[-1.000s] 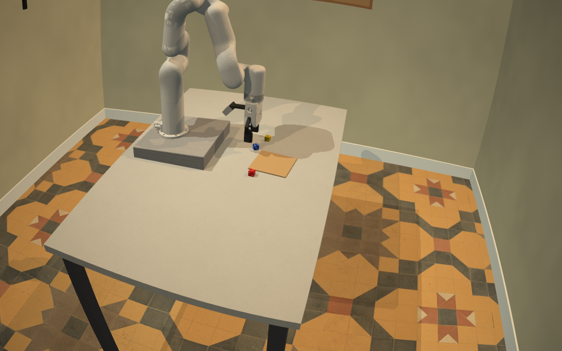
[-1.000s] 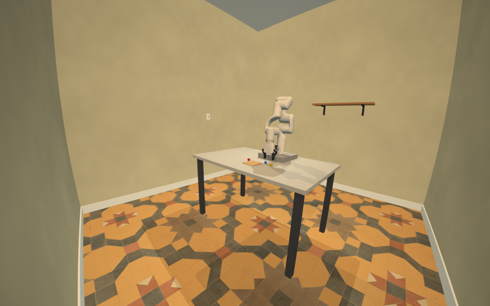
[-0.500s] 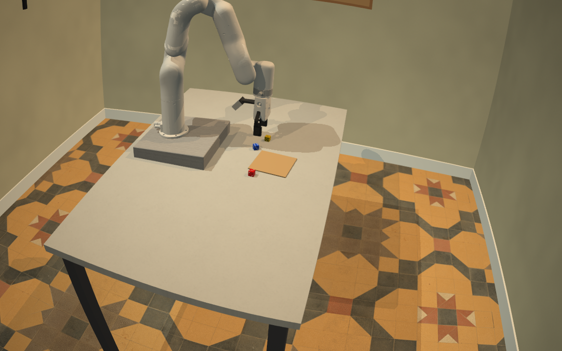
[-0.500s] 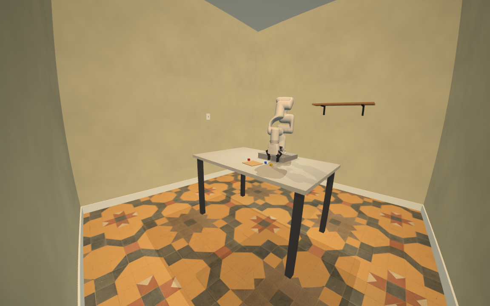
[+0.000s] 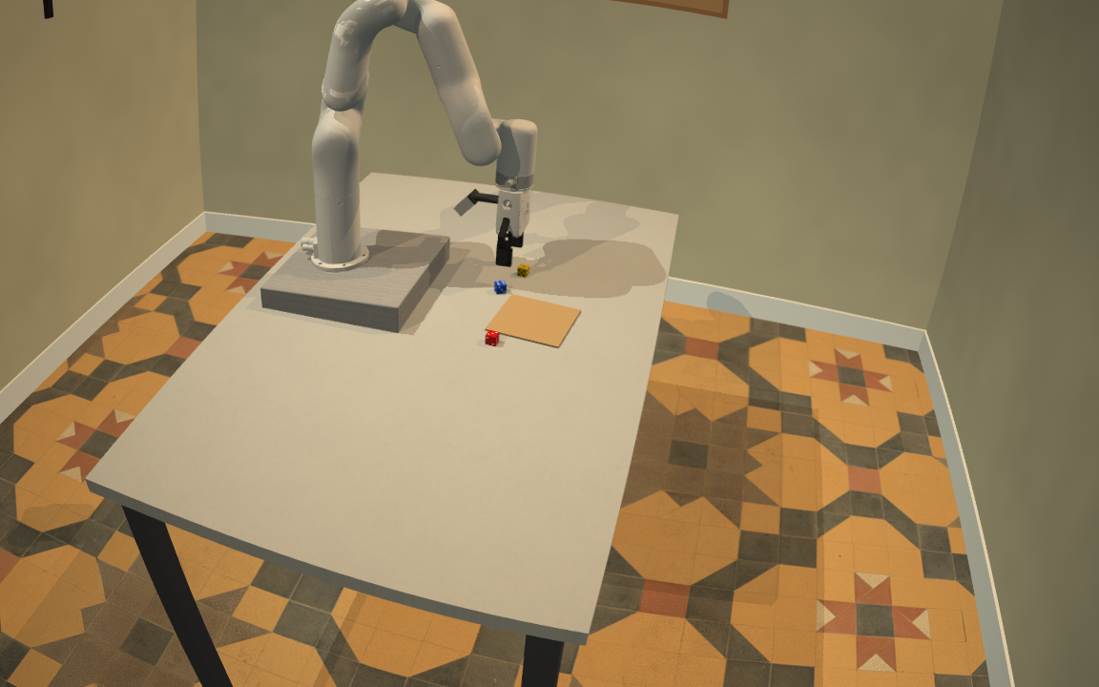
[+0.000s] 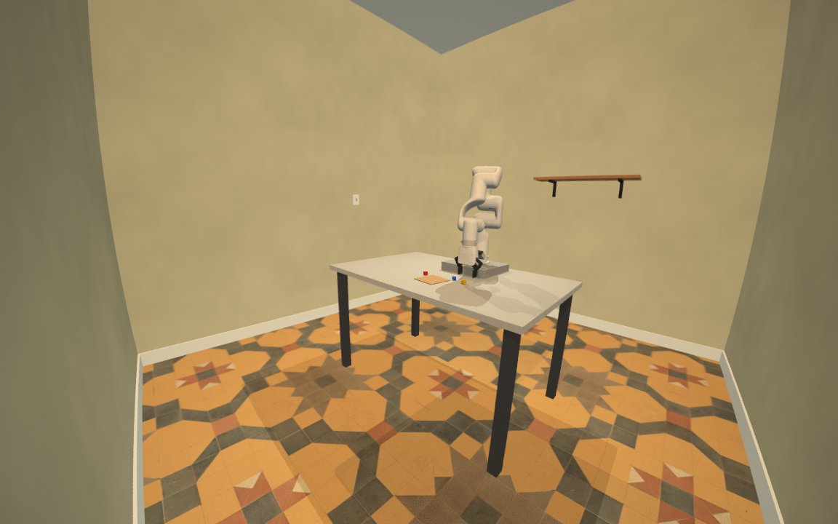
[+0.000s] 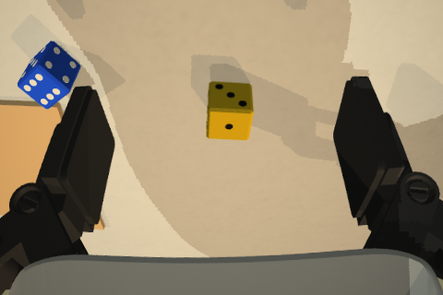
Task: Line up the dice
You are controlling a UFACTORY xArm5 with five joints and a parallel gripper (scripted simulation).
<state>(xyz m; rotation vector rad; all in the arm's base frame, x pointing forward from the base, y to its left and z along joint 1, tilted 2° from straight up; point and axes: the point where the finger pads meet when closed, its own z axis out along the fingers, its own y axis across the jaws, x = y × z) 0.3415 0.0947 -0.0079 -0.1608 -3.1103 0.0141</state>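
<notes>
My gripper is now 4 cm above the yellow die and 3 cm short of it. Also, from my hand: red die: 27 cm to the right, 4 cm below, 1 cm ahead; then blue die: 8 cm to the right, 4 cm below; then mat: 17 cm to the right, 7 cm ahead, 5 cm below.
</notes>
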